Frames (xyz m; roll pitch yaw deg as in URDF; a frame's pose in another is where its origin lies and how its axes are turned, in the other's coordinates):
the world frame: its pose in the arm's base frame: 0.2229 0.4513 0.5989 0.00 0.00 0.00
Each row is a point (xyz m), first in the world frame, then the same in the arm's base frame.
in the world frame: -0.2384 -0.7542 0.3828
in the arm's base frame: -0.0155 -0.3029 0.9817
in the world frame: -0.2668 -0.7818 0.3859
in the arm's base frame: -0.0439 -0.3305 0.9848
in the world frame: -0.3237 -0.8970 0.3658
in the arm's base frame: -0.1008 -0.4457 0.9647
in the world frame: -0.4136 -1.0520 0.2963
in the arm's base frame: -0.1907 -0.6007 0.8952
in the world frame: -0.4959 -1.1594 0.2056
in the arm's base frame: -0.2730 -0.7081 0.8045
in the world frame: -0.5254 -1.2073 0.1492
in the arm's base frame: -0.3025 -0.7560 0.7481
